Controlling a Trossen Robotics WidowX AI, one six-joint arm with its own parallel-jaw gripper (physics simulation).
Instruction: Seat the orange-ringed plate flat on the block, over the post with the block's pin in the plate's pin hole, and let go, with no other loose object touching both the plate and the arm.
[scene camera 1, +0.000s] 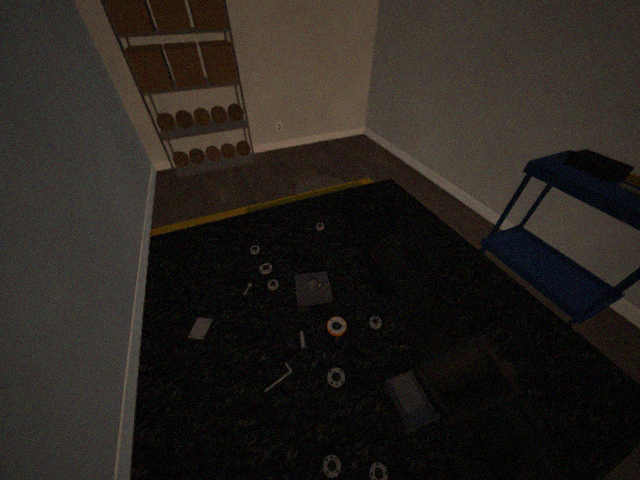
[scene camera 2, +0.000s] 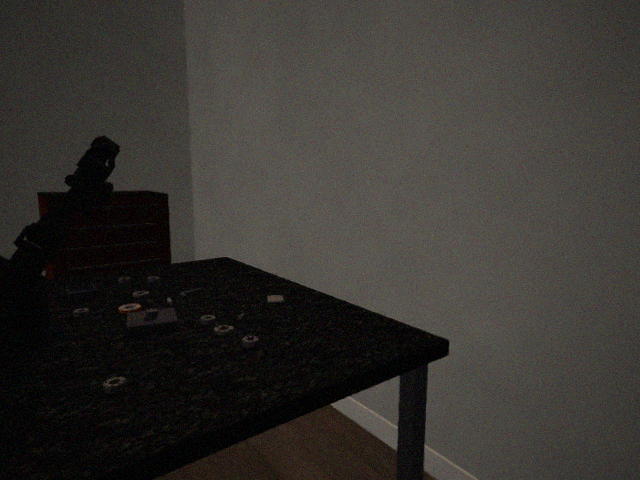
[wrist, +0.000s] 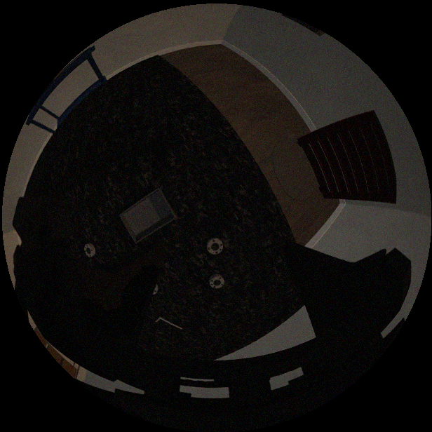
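Note:
A grey tray (scene camera 1: 415, 410) and a grey block (scene camera 1: 322, 294) are visible; the wrist view shows the tray (wrist: 151, 212) too. My gripper (scene camera 2: 92, 213) is visible, and the wrist view likewise shows the gripper (wrist: 227, 248).

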